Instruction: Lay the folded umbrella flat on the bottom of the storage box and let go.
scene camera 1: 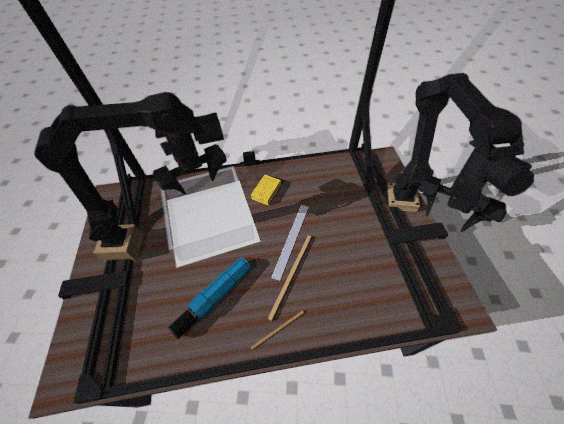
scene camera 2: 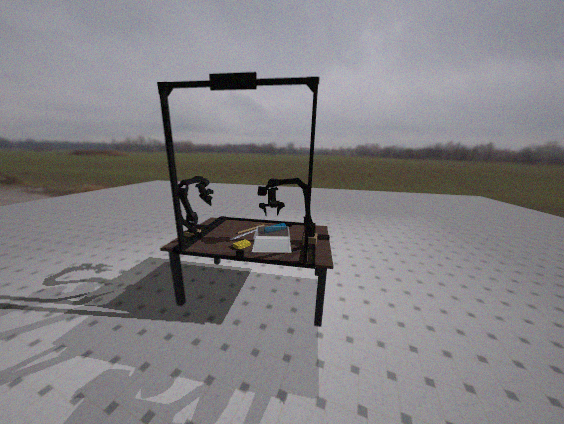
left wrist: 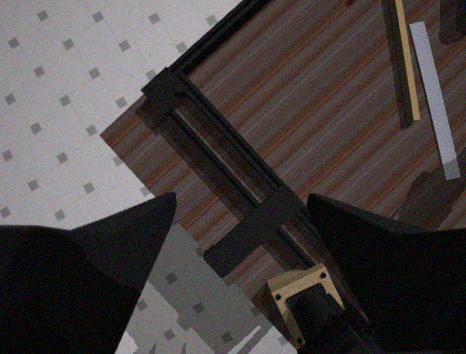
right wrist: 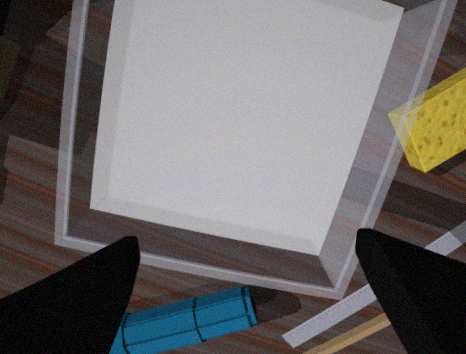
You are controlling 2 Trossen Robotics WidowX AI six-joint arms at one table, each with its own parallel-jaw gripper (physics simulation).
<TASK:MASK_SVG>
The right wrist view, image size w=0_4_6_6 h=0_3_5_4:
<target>my right gripper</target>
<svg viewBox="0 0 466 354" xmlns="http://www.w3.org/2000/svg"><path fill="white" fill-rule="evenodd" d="M137 237L126 236L56 272L56 274L54 273L26 288L1 298L0 354L109 354L129 303L140 263ZM358 229L355 244L356 255L372 291L408 354L466 354L466 263L450 259L447 256L370 228Z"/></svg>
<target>folded umbrella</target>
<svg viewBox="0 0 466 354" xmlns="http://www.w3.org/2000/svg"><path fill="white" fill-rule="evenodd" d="M250 288L242 288L240 286L135 313L124 313L109 354L156 354L252 328L252 325L258 323L258 317Z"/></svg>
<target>storage box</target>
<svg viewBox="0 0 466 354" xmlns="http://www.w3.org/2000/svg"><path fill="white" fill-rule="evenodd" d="M73 0L61 114L54 244L95 253L126 236L136 236L139 244L141 264L259 287L342 300L359 262L355 252L357 231L360 228L373 229L417 118L458 0Z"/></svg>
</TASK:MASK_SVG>
